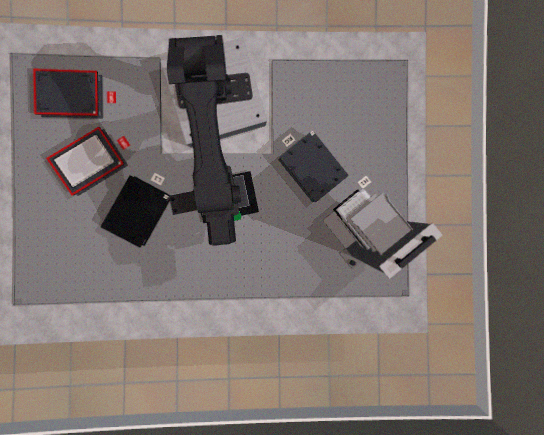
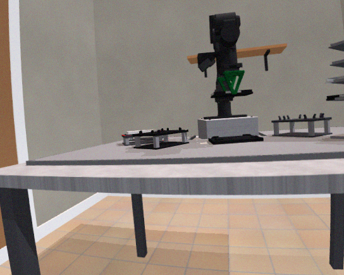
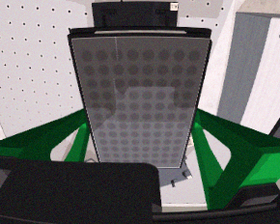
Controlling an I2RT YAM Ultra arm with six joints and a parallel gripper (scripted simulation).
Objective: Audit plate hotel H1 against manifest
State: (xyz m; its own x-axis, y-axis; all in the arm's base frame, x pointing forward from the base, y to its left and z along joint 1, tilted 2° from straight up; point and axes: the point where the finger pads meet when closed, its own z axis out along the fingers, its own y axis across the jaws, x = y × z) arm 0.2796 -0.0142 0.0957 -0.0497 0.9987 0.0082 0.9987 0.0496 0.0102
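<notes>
Now: hand 160 mm above the recovery nest N6. Round my hand: regrip nest RG: 260 mm to the left, 110 mm below, 40 mm behind; then landing nest L1: 250 mm to the right, 120 mm below; then white plate: 370 mm to the right, 150 mm behind, 120 mm below.
</notes>
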